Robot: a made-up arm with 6 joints.
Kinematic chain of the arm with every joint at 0, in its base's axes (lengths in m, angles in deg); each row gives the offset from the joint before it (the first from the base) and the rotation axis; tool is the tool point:
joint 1: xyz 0 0 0.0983 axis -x
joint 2: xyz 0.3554 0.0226 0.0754 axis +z
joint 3: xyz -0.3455 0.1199 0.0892 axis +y
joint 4: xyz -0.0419 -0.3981 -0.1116 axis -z
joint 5: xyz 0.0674 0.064 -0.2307 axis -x
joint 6: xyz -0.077 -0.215 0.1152 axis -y
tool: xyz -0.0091 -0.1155 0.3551
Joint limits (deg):
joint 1: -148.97..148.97
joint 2: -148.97..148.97
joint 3: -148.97..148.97
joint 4: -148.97..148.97
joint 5: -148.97..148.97
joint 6: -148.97..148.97
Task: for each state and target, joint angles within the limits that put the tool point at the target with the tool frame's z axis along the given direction. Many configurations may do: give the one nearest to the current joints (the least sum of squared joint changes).
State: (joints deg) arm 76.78 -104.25 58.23 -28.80 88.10 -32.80
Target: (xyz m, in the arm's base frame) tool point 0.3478 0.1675 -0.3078 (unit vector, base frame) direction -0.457 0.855 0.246
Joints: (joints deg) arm 115.44 -148.83 82.22 -73.00 38.47 -5.20
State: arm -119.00 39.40 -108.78 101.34 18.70 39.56
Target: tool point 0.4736 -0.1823 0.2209 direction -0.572 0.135 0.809
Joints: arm -110.11 36.50 -134.17 88.90 -38.89 66.72
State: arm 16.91 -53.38 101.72 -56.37 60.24 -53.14
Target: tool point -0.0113 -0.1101 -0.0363 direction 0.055 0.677 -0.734
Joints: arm -8.18 -2.34 96.58 -28.17 42.67 -80.14
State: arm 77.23 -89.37 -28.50 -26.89 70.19 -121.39
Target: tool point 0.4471 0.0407 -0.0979 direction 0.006 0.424 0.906
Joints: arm 112.88 -102.18 1.08 -22.42 108.27 -100.40
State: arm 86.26 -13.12 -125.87 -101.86 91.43 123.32
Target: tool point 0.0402 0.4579 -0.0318 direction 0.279 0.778 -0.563
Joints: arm 126.85 -16.38 -94.62 -129.64 65.37 146.78
